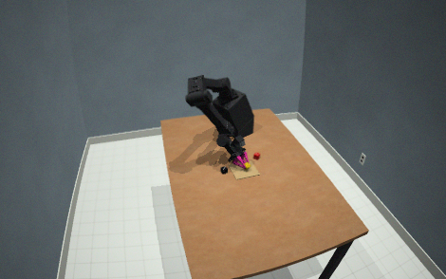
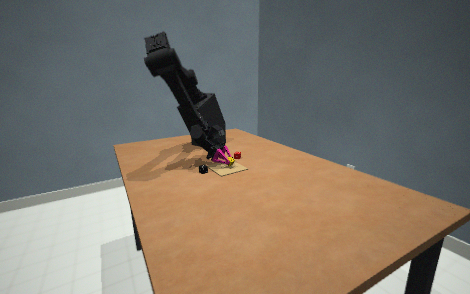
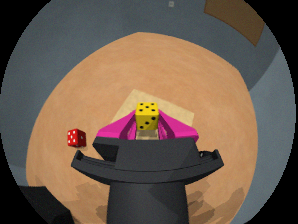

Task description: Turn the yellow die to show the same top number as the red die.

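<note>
Now: the tan mat 10 mm behind my hand, 10 mm to the right of it and 30 mm below it. Also, from my hand: red die 90 mm behind, 110 mm to the left, 20 mm below; then yellow die right at my hand; then black die 30 mm behind, 120 mm to the right, 20 mm below.
</note>
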